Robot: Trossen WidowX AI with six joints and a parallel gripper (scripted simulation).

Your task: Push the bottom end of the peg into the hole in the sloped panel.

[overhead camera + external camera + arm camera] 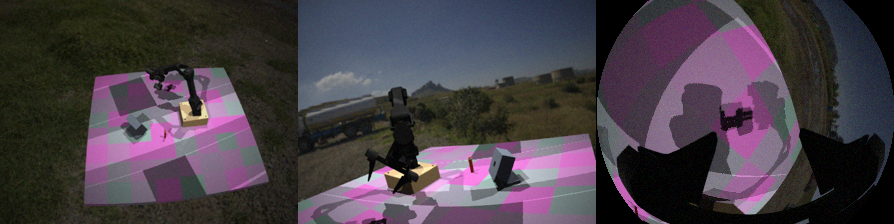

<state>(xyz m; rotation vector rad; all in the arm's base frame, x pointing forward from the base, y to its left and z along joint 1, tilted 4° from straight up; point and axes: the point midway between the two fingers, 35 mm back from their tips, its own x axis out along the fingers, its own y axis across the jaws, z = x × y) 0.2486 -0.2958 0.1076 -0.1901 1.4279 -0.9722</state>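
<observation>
Now: the peg 490 mm to the left of my gripper tip and 80 mm below it. The rest, counted from my gripper tip: dark foot: 430 mm to the left, 220 mm ahead, 130 mm below; then sloped grey panel: 420 mm to the left, 200 mm ahead, 60 mm below.
</observation>
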